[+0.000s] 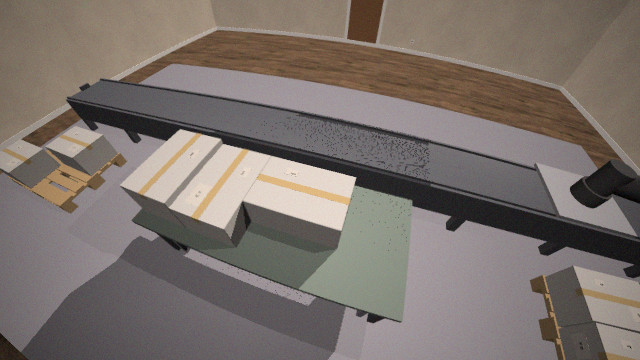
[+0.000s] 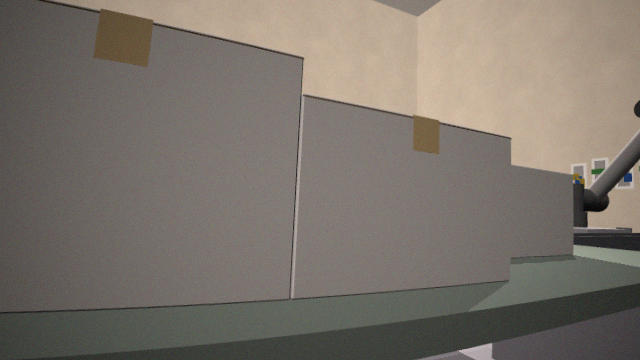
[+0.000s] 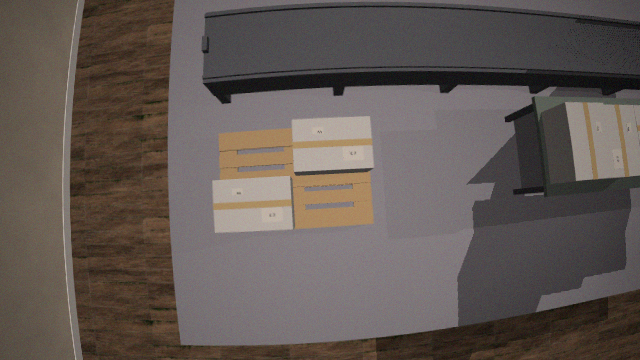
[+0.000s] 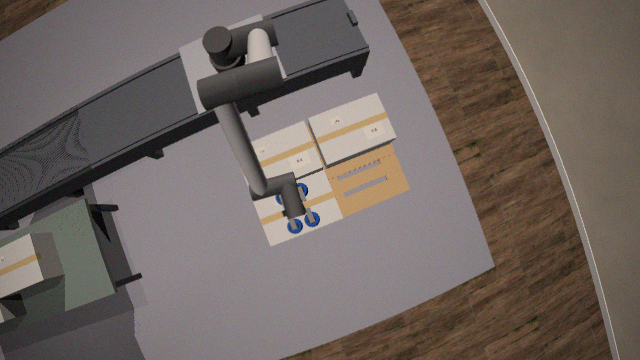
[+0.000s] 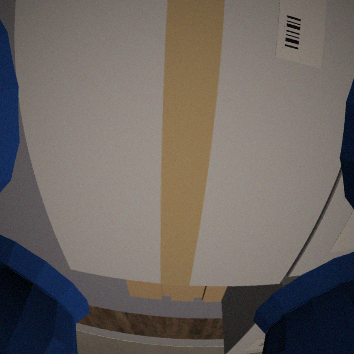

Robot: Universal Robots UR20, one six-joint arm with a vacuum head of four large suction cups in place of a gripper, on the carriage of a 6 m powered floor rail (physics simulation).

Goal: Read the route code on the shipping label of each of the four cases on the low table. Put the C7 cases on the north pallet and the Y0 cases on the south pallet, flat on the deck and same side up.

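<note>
My gripper, four blue suction cups, is open and hangs a little above the front-left case on the south pallet. That case lies flat, tape and label up. Three white taped cases stand on the low table: the left case, the middle case beside it, and the right case. The middle case's large label looks like C7; the others' codes are unreadable. The north pallet stands beyond the table's left end.
On the south pallet, a back-left case and a back-right case stand near the rail; its front-right quarter is bare. The north pallet bears a back-right case and a front-left case, with bare deck at the other corners.
</note>
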